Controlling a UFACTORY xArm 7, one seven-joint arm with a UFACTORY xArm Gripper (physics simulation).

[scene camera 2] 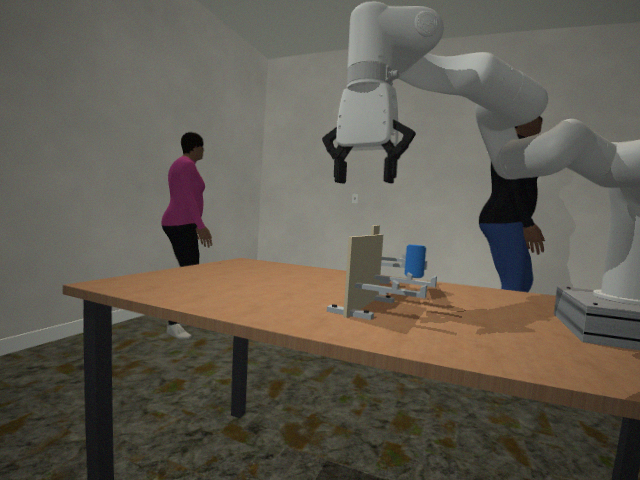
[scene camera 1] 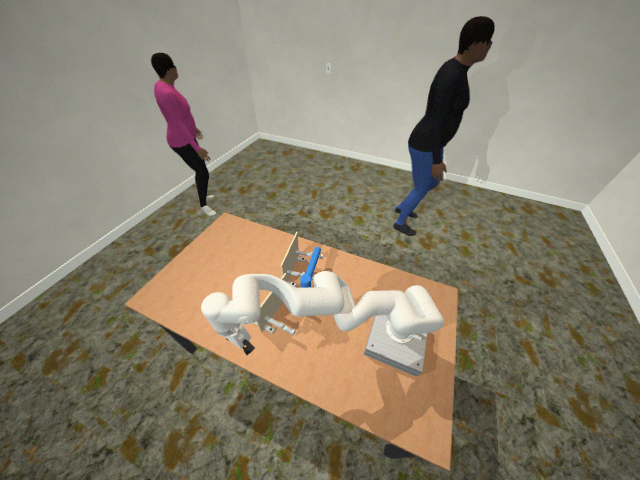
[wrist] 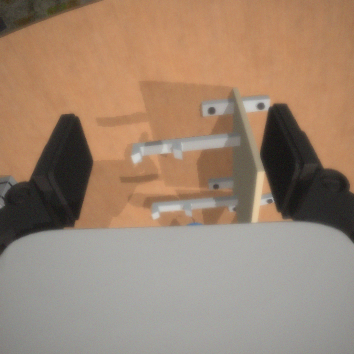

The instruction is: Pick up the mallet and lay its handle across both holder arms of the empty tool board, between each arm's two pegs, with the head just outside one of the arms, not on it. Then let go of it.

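Places are measured from the arm's base along level axes (x left, y up, z ahead), in metres.
Pixels of known places: gripper, fingertip midpoint: (scene camera 2: 363, 182) (scene camera 1: 240, 344) (wrist: 173, 131); arm's base, link origin: (scene camera 2: 624, 299).
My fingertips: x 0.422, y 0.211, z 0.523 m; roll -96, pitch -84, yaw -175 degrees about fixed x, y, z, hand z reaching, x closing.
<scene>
For each thing: its top centre in the pictures, then the offset to it from my fingertips. Level surfaces: height alone.
- blue mallet, top centre: (scene camera 2: 415, 242) (scene camera 1: 311, 261) dy -0.129, dx -0.541, dz -0.004 m
- blue head, top centre: (scene camera 2: 416, 246) (scene camera 1: 305, 278) dy -0.133, dx -0.430, dz -0.027 m
- wooden table, surface height: dy -0.288 m
The blue mallet (scene camera 1: 312, 265) lies across the arms of the far tool board (scene camera 1: 290, 253) (scene camera 2: 376, 229), its head towards the empty board. The blue head (scene camera 2: 415, 261) shows in scene camera 2, and a sliver of blue (wrist: 194, 225) shows at the edge of the gripper body in the wrist view. The empty tool board (scene camera 2: 363, 273) (wrist: 246, 165) stands upright nearer the front edge. Its near arm (scene camera 1: 279, 324) (wrist: 205, 142) and its other arm (wrist: 215, 203) have upright pegs and carry nothing. My gripper (scene camera 1: 238, 343) (scene camera 2: 364, 178) (wrist: 173, 131) is open and empty, high above the empty board, away from the mallet.
The boards stand on the wooden table (scene camera 1: 206, 258) (scene camera 2: 232, 289) (wrist: 100, 65). The robot's grey base block (scene camera 1: 398, 351) (scene camera 2: 610, 322) is at the right. My arm passes over the boards and hides part of them in scene camera 1. Two people (scene camera 1: 178, 116) (scene camera 1: 444, 103) stand beyond the table.
</scene>
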